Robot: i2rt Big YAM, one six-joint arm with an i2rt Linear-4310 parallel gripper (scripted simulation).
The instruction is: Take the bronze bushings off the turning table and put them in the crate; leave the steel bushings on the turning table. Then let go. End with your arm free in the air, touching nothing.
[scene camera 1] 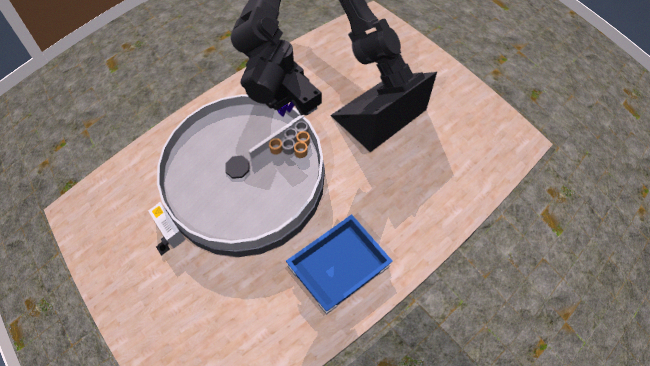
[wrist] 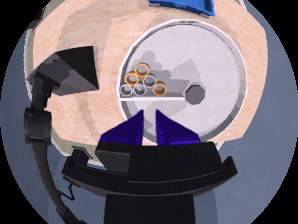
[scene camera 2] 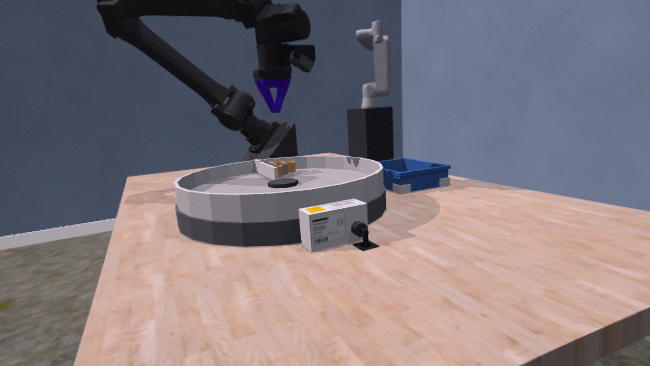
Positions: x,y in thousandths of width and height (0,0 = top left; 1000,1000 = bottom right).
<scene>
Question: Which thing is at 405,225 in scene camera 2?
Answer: My gripper.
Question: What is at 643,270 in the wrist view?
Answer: A grey turning table.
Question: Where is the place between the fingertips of my gripper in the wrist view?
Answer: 502,507
</scene>
